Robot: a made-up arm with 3 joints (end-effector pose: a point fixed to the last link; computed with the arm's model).
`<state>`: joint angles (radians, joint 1 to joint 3).
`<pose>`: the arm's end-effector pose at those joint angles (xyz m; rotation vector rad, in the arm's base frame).
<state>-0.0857 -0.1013 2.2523</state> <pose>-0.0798 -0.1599 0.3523 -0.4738 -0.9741 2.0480</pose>
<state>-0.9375 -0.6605 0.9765</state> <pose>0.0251 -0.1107 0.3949 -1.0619 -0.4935 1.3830</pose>
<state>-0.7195 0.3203 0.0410</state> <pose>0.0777 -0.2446 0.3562 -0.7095 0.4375 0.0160</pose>
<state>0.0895 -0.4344 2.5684</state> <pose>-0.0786 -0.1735 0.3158 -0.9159 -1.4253 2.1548</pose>
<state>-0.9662 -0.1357 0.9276</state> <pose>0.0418 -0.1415 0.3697 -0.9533 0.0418 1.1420</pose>
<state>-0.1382 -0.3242 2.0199</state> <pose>-0.0581 -0.1485 0.3576 -0.6605 -0.9968 1.8656</pose>
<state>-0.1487 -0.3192 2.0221</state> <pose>-0.0584 -0.1488 0.3576 -0.6601 -0.9843 1.8756</pose>
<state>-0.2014 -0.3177 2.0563</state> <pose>-0.0611 -0.1520 0.3560 -0.6838 -0.9439 1.9458</pose>
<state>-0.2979 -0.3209 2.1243</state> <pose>-0.0661 -0.1589 0.3536 -0.7280 -0.8702 2.0795</pose>
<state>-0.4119 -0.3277 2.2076</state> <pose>-0.0715 -0.1685 0.3523 -0.7726 -0.7759 2.2409</pose>
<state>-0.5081 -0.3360 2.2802</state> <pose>-0.0755 -0.1777 0.3527 -0.8025 -0.6897 2.3799</pose>
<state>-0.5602 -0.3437 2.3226</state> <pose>-0.0774 -0.1831 0.3535 -0.8176 -0.6421 2.4588</pose>
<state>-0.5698 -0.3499 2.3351</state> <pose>-0.0778 -0.1847 0.3534 -0.8247 -0.6369 2.4791</pose>
